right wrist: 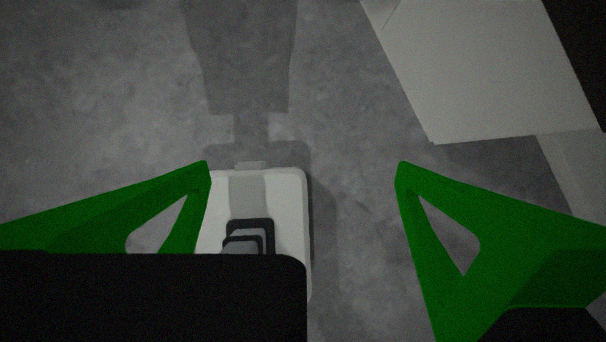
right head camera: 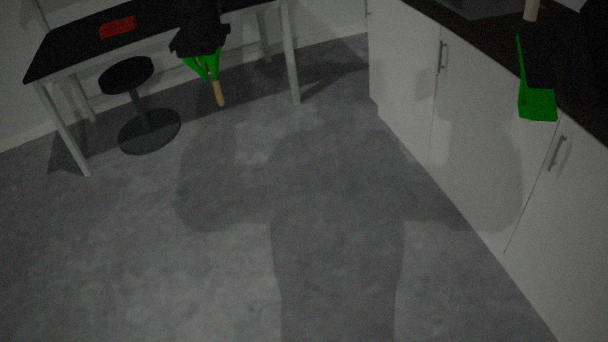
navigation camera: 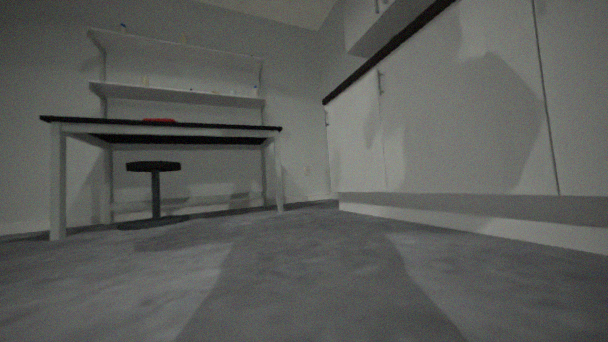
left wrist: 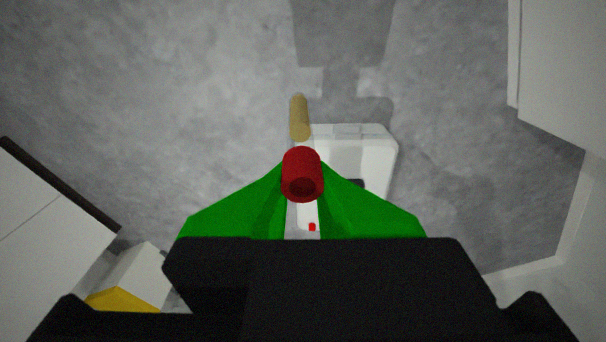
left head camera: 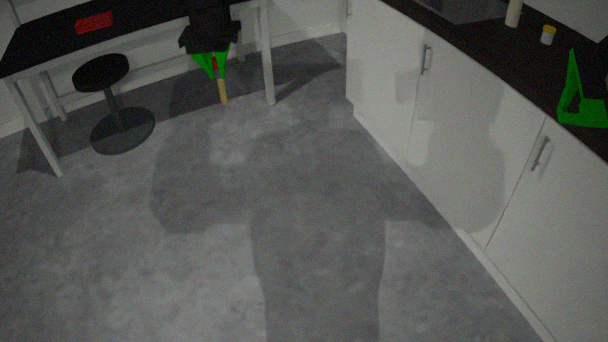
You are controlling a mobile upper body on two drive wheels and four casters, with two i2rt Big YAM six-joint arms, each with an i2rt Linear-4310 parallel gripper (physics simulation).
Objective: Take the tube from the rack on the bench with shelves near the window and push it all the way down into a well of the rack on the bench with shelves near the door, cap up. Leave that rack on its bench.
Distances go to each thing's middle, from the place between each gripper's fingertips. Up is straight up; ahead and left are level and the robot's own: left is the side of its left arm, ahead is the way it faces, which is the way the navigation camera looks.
Labels:
The tube with red cap (left wrist: 302, 181) is 20 mm below my left hand and 20 mm ahead of it.
The tube with red cap lies 460 mm to the left of my right hand, 380 mm ahead of it and 200 mm below it.

